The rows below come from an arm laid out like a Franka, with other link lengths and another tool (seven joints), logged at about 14 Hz.
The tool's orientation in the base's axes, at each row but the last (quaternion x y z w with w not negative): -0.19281 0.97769 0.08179 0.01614; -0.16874 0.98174 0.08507 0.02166; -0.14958 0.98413 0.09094 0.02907; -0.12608 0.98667 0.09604 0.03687
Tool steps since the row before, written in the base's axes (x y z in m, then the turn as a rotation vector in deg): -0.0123 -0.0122 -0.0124 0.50 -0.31 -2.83; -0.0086 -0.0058 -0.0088 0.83 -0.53 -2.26; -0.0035 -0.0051 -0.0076 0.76 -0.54 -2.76; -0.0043 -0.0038 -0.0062 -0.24 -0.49 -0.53
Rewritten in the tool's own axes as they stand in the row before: 0.0167 -0.0084 0.0102 -0.17 -0.91 2.74; 0.0106 -0.0039 0.0075 -0.45 -1.13 2.14; 0.0055 -0.0050 0.0064 -0.34 -1.20 2.63; 0.0057 -0.0036 0.0051 0.40 -0.50 0.41
